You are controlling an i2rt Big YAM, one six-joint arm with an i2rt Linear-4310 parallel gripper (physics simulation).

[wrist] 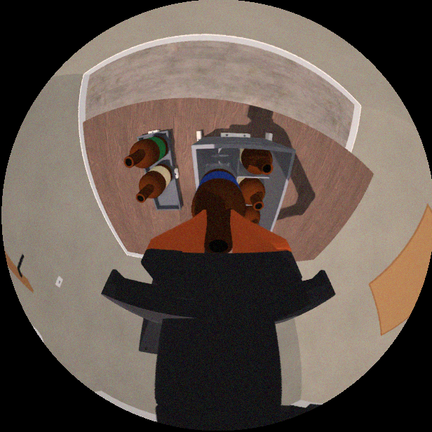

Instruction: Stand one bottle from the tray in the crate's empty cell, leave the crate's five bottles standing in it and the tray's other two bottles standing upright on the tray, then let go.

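There is a cream-labelled bottle in the picture, and with it my own gripper.
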